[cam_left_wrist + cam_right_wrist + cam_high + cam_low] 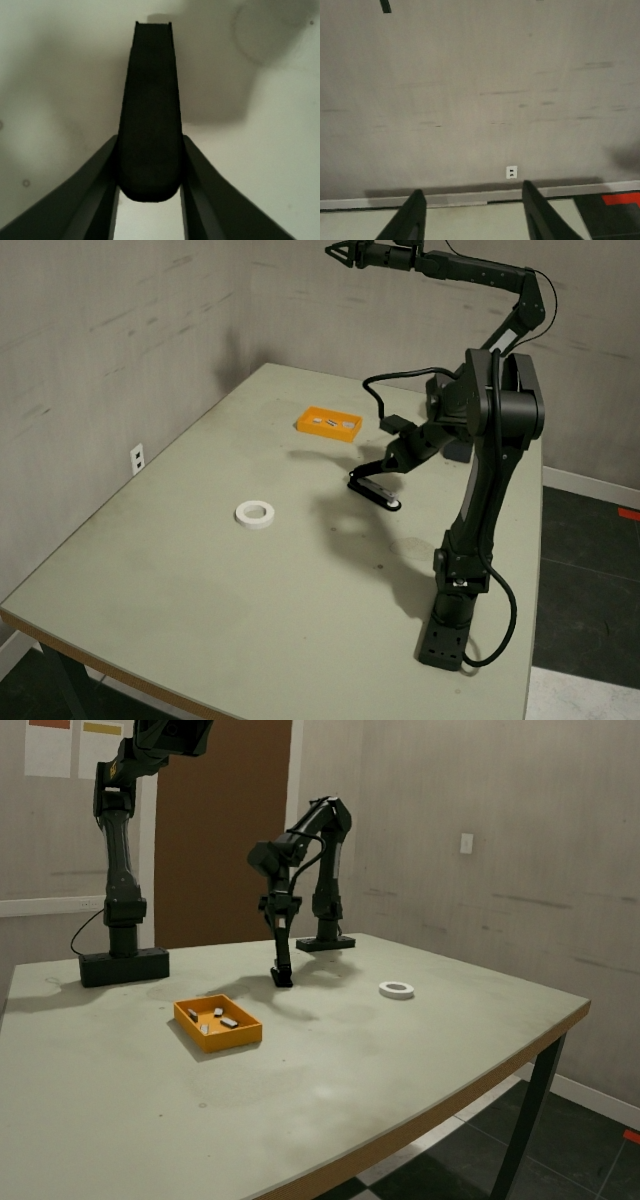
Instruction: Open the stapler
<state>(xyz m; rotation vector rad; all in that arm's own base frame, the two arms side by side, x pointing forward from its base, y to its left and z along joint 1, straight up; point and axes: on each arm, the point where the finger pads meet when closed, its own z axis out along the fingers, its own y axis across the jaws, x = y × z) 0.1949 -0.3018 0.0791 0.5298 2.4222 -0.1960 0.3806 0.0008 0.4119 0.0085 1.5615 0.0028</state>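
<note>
Now: left hand 3 cm short of the stapler cover, 3 cm above it and 2 cm to the left of it. Round my left hand: stapler: 5 cm below, 3 cm ahead, 2 cm to the right; orange tray: 28 cm to the right, 18 cm ahead, 8 cm below; white tape ring: 25 cm ahead, 13 cm to the left, 9 cm below.
</note>
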